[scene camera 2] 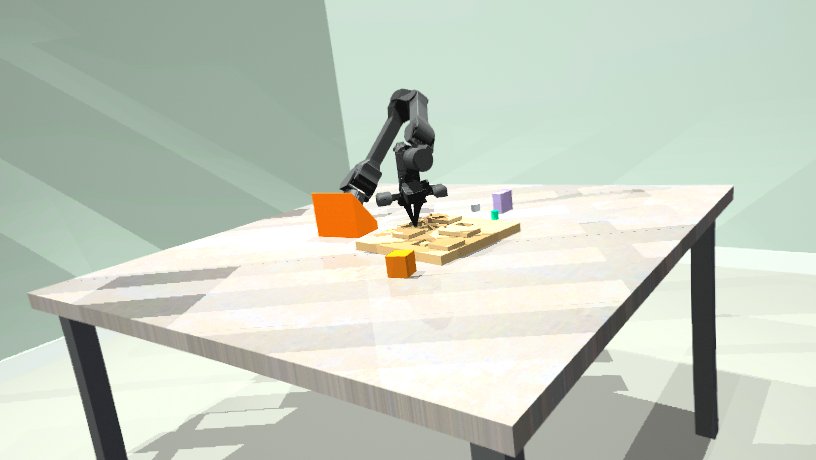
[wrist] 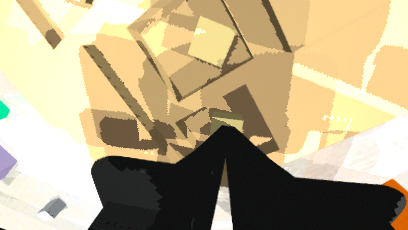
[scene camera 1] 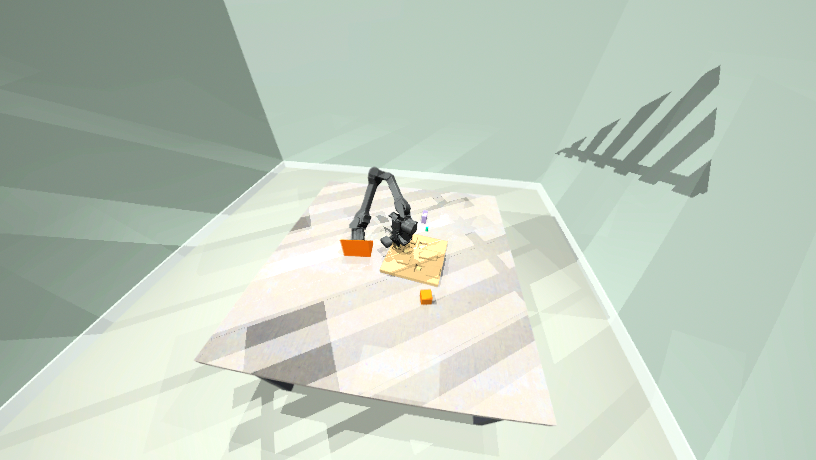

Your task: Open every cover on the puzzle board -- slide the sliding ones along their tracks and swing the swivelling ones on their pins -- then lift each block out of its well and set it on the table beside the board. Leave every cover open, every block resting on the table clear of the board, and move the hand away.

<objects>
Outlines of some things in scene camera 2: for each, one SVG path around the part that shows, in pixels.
My gripper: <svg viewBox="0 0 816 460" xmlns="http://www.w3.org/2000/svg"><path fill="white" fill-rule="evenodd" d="M397 170L399 193L391 194L389 191L377 193L375 195L376 204L378 207L382 207L397 201L399 206L405 208L415 227L418 223L421 207L424 203L427 203L426 196L434 195L436 198L447 197L447 187L443 184L430 185L427 179L420 181L419 171Z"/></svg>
An orange cube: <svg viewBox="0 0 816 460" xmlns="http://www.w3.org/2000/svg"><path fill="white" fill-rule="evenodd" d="M385 256L388 278L409 278L417 271L414 250L394 250Z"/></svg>
</objects>
